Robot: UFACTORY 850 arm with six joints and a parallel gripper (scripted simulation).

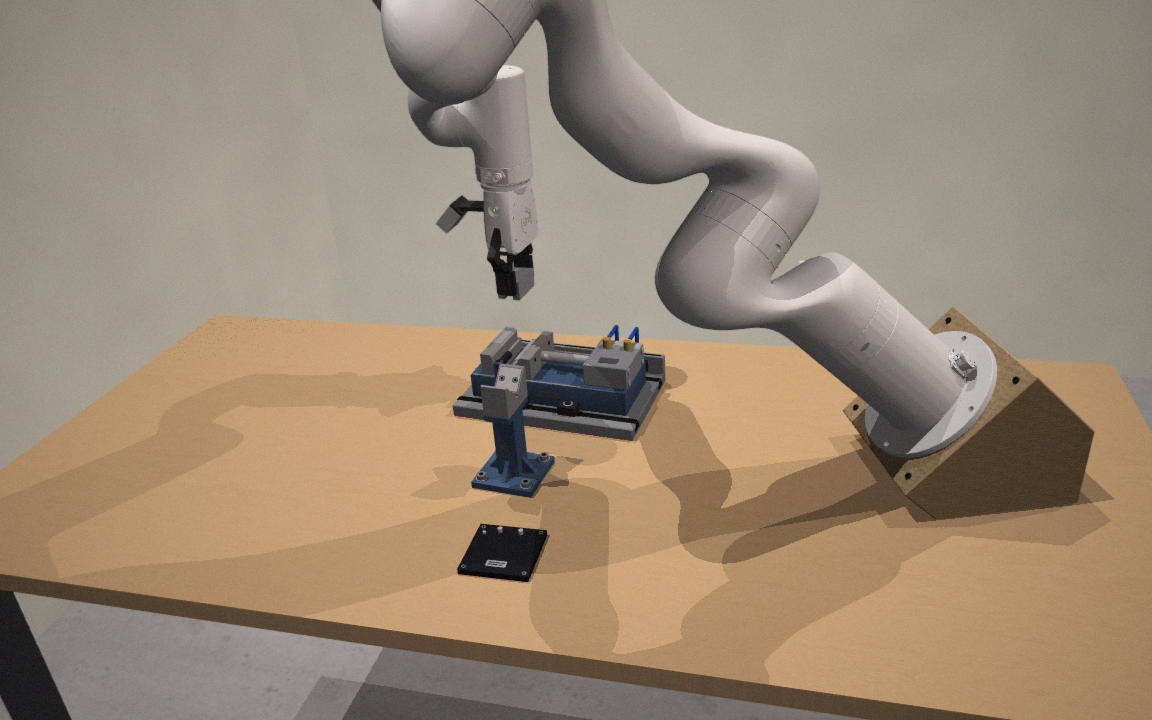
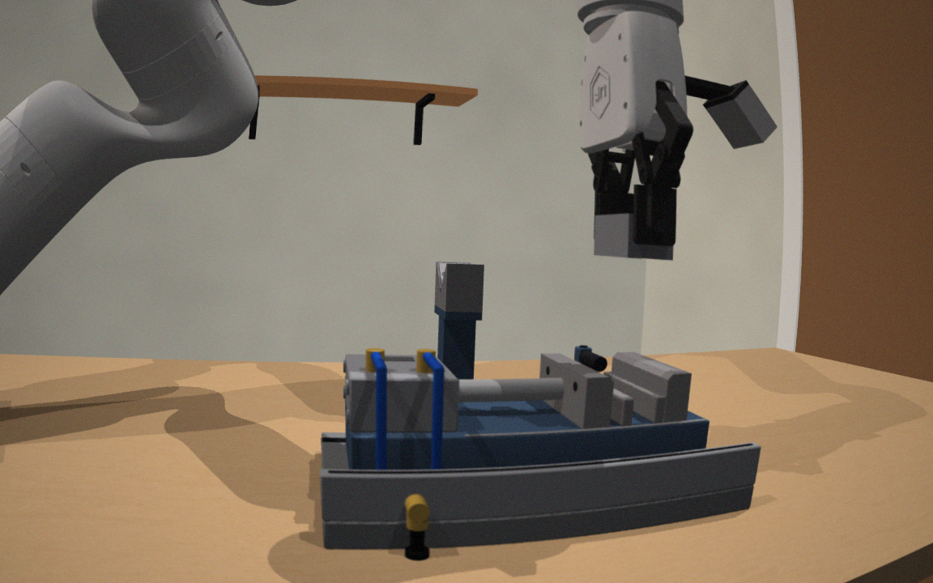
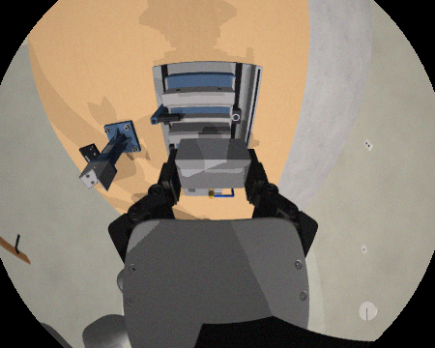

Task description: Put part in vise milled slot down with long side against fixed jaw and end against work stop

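Right now my hand is 13 cm above the fixed jaw, 3 cm to the right of it and 3 cm short of it. Also, from my hand: moving jaw 13 cm below, 4 cm behind, 1 cm to the left; then work stop 11 cm below, 7 cm to the left, 1 cm behind; then part 2 cm below.
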